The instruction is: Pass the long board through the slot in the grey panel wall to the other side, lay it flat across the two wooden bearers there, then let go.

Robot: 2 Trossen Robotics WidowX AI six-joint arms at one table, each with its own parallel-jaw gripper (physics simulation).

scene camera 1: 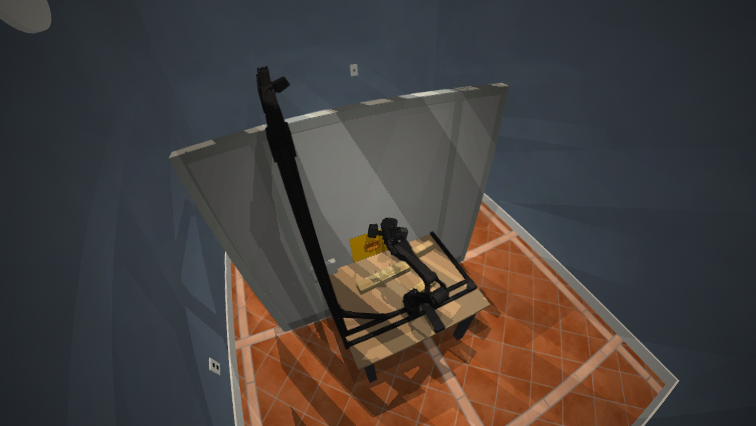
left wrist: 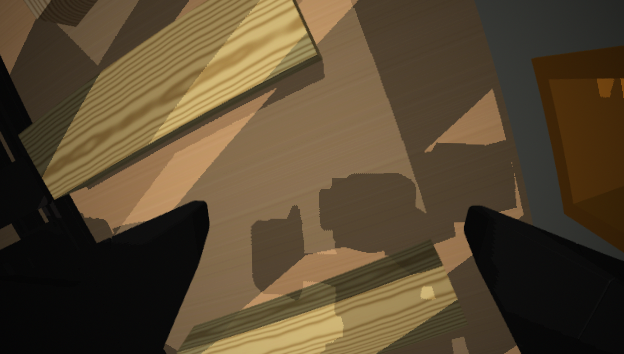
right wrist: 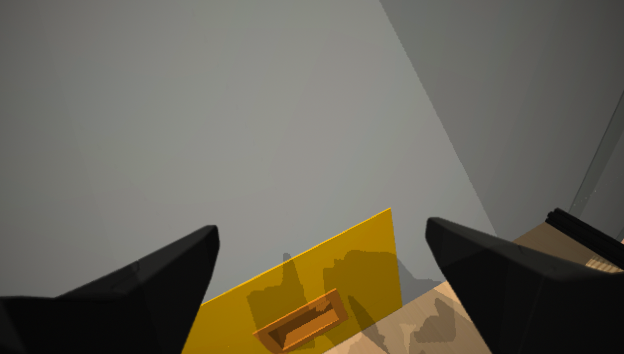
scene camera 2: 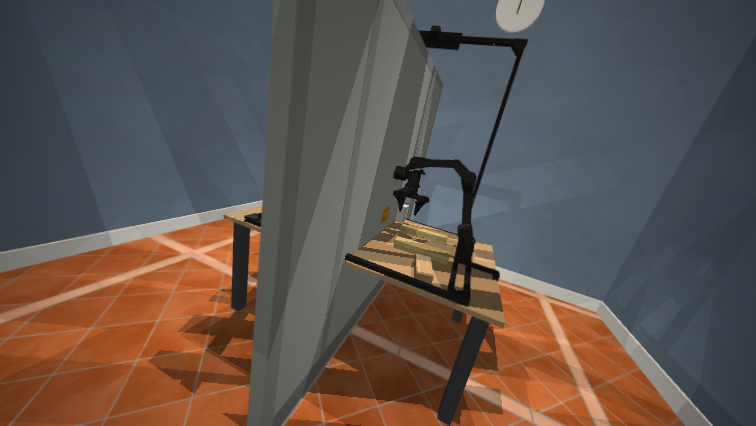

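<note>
In scene camera 1, what looks like the long board lies on the table, partly hidden behind the right arm. The grey panel wall has an orange-framed slot in a yellow plate. Two yellow-green wooden pieces, apparently the bearers, lie side by side on the other table: the nearer one and the farther one. My left gripper is open and empty above them. My right gripper is open and empty, facing the wall and yellow plate.
A paler wooden block lies beside the nearer bearer. An orange plate is on the wall beside the left arm's table. Black frame rails edge both tables. A tall black post rises at the table's left in scene camera 1.
</note>
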